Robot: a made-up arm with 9 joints.
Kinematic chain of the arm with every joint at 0, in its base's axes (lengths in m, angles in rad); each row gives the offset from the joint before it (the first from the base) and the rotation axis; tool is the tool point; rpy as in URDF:
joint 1: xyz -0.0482 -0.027 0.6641 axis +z
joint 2: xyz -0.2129 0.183 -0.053 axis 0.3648 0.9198 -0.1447
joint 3: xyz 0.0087 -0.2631 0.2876 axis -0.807 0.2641 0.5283
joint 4: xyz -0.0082 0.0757 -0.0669 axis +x
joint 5: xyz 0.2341 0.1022 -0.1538 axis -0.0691 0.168 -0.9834
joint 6: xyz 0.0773 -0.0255 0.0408 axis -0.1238 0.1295 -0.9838
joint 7: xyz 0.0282 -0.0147 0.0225 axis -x
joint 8: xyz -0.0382 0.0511 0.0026 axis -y
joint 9: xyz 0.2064 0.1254 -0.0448 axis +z
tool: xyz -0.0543 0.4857 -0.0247 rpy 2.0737 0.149 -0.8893
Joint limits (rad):
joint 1: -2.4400..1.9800
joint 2: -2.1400..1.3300
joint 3: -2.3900..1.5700
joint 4: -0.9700..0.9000
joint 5: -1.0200..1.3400
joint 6: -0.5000..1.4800
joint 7: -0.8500..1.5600
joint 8: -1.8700..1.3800
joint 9: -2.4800..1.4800
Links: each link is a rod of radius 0.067 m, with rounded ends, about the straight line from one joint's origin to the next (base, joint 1, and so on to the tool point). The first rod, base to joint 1, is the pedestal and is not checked.
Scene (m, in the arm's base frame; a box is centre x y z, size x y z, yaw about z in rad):
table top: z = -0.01
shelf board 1: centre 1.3 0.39 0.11 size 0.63 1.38 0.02 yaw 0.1
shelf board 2: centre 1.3 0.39 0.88 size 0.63 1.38 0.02 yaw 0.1
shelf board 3: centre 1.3 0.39 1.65 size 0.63 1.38 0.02 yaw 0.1
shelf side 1: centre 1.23 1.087 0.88 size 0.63 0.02 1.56 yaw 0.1
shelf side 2: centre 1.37 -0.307 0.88 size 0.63 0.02 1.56 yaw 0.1
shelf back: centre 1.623 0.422 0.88 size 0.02 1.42 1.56 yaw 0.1
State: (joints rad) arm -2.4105 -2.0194 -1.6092 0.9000 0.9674 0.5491 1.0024 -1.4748 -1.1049
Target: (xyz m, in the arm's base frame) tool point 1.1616 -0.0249 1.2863
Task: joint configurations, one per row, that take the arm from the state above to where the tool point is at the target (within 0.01 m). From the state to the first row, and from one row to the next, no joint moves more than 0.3 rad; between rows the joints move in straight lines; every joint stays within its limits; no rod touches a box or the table.
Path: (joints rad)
1: -2.3835 -1.7805 -1.4786 0.9000 0.9170 0.6004 1.1139 -1.2409 -1.0545
2: -2.3565 -1.5415 -1.3480 0.9000 0.8667 0.6516 1.2254 -1.0070 -1.0041
3: -2.3295 -1.3026 -1.2173 0.9000 0.8163 0.7029 1.3370 -0.7731 -0.9538
4: -2.3025 -1.0637 -1.0867 0.9000 0.7659 0.7541 1.4485 -0.5392 -0.9034
5: -2.2755 -0.8248 -0.9561 0.9000 0.7156 0.8054 1.5600 -0.3053 -0.8530
6: -2.2770 -0.9150 -1.0802 0.8273 0.7413 0.7944 1.3636 -0.5583 -0.8153
7: -2.2785 -1.0053 -1.2043 0.7547 0.7670 0.7835 1.1673 -0.8113 -0.7775
8: -2.2800 -1.0956 -1.3284 0.6820 0.7926 0.7725 0.9709 -1.0643 -0.7398
9: -2.2814 -1.1859 -1.4524 0.6093 0.8183 0.7616 0.7745 -1.3173 -0.7021
10: -2.2829 -1.2762 -1.5765 0.5366 0.8440 0.7506 0.5781 -1.5703 -0.6643
11: -2.3614 -1.4754 -1.5459 0.6833 0.8448 0.6198 0.5268 -1.4736 -0.7565
12: -2.4400 -1.6745 -1.5153 0.8300 0.8457 0.4890 0.4755 -1.3769 -0.8486

